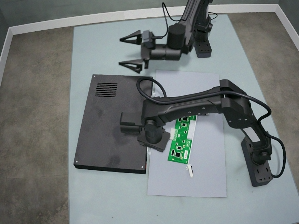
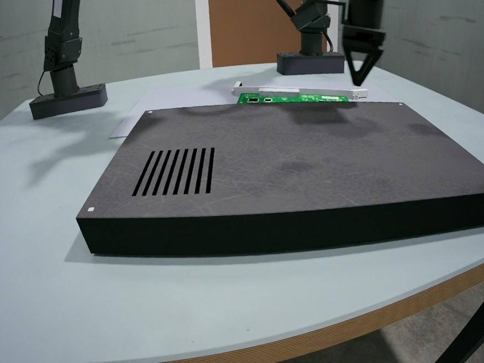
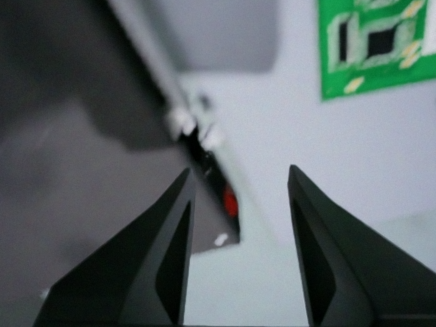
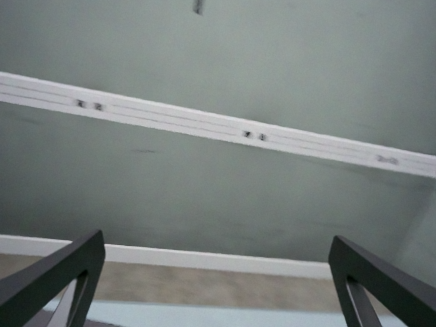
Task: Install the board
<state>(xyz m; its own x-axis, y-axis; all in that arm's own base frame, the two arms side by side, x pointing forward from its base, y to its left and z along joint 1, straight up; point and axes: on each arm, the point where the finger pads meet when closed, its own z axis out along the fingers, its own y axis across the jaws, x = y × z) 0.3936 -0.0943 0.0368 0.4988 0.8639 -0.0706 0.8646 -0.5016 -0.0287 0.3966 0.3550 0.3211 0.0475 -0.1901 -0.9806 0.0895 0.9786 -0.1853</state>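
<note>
Right now the grey mat is 17 cm behind my left hand, 9 cm to the right of it and 9 cm below it. From my left hand the other things lie so: black enclosure (10 cm ahead, 17 cm to the right, 5 cm below).
</note>
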